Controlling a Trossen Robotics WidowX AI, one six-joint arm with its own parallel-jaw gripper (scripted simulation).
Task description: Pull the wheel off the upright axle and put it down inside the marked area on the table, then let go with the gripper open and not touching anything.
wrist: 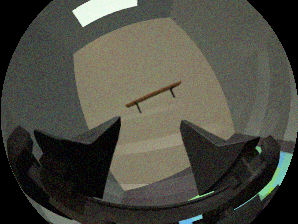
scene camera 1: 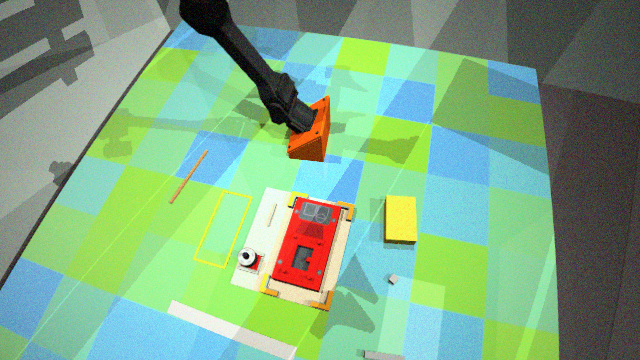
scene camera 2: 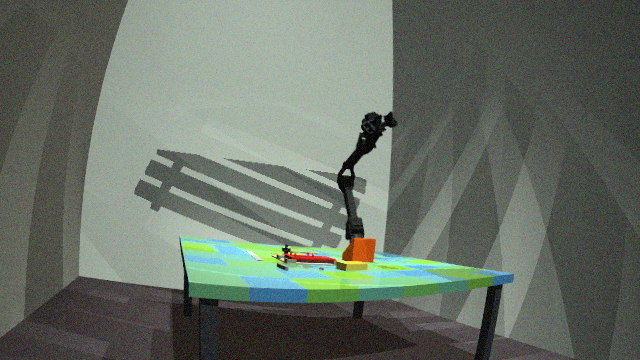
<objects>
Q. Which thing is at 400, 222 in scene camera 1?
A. A yellow block.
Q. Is my gripper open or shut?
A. Open.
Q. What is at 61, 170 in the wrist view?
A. My gripper.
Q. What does my gripper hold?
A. Nothing.
</objects>
